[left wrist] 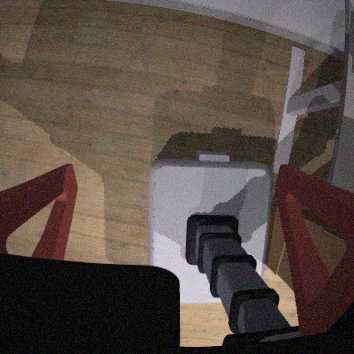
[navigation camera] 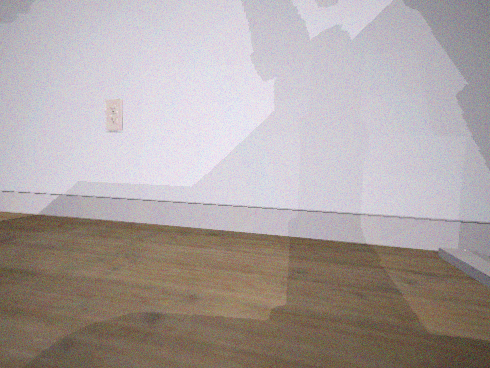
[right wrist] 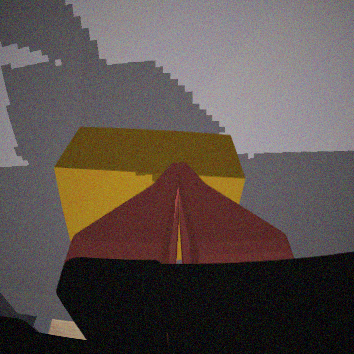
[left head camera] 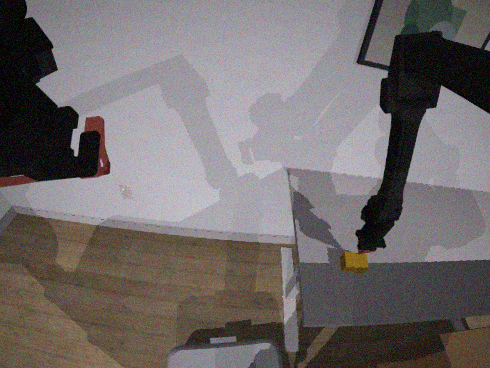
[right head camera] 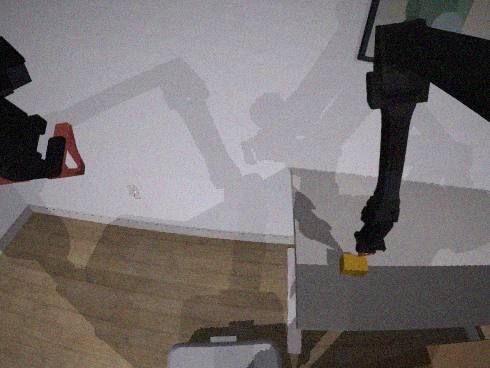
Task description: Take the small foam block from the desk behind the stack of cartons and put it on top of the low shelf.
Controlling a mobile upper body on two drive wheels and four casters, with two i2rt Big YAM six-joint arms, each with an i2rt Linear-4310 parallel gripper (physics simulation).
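Frame: origin at the left arm's base, x down, y right, z back, level; metres.
Where they show: left gripper, fingertip midpoint: [left wrist: 175, 175] [left head camera: 76, 172] [right head camera: 56, 173]; right gripper, fingertip midpoint: [right wrist: 178, 174] [left head camera: 359, 252] [right head camera: 358, 255].
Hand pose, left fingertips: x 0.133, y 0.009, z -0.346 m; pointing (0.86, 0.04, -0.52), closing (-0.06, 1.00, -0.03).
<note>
After its pixels a point has its place.
The yellow foam block [left head camera: 354, 262] @(x 0.645, y 0.690, z -0.431 m) [right head camera: 353, 265] @(x 0.645, y 0.690, z -0.429 m) [right wrist: 115, 150] @(x 0.663, y 0.695, z -0.474 m) sits on the grey desk [left head camera: 400, 295] @(x 0.689, y 0.857, z -0.288 m) [right head camera: 400, 300] @(x 0.690, y 0.851, z -0.290 m) [right wrist: 300, 210] @(x 0.690, y 0.803, z -0.384 m), near its left end. My right gripper [left head camera: 366, 251] @(x 0.644, y 0.726, z -0.466 m) [right head camera: 365, 254] @(x 0.644, y 0.726, z -0.466 m) [right wrist: 178, 174] @(x 0.644, y 0.726, z -0.466 m) is shut with nothing between its fingers. Its closed red fingertips are at the block and cover part of its front face in the right wrist view; whether they touch it I cannot tell. My left gripper [left wrist: 175, 175] @(x 0.133, y 0.009, z -0.346 m) is open and empty, away from the desk, over the floor and a pale base. The low shelf is not recognisable in these views.
A brown carton-like surface [left head camera: 470, 345] @(x 0.330, y 0.641, z -0.079 m) [right head camera: 460, 355] @(x 0.330, y 0.643, z -0.085 m) shows at the bottom right, beyond the desk's edge. A white desk leg [left head camera: 290, 310] [left wrist: 287, 130] stands at the desk's left end. A pale rounded base [left head camera: 225, 355] @(x 1.150, y 0.228, z -0.261 m) [left wrist: 175, 200] @(x 1.150, y 0.073, z -0.160 m) is at the bottom. A wall [navigation camera: 175, 100] @(x 0.964, y -0.090, z -1.142 m) rises behind the floor.
</note>
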